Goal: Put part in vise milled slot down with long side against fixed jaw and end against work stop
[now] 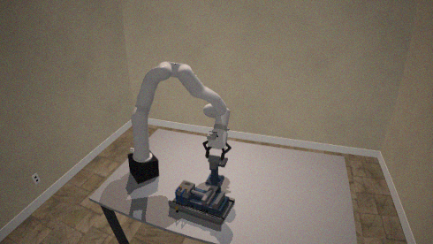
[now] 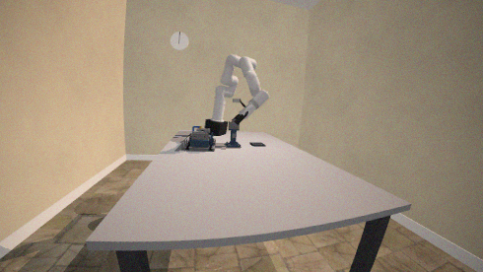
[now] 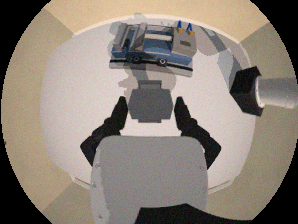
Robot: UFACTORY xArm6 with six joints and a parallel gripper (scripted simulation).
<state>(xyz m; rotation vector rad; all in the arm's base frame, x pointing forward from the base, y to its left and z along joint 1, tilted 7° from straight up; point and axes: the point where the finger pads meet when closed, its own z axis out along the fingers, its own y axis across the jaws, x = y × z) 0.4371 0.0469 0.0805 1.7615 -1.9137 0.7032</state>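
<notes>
The part lies 1 cm below my hand. The rest, counted from my hand: vise: 22 cm to the right, 13 cm below, 1 cm behind; dark infeed plate: 18 cm to the left, 16 cm below, 2 cm behind.
</notes>
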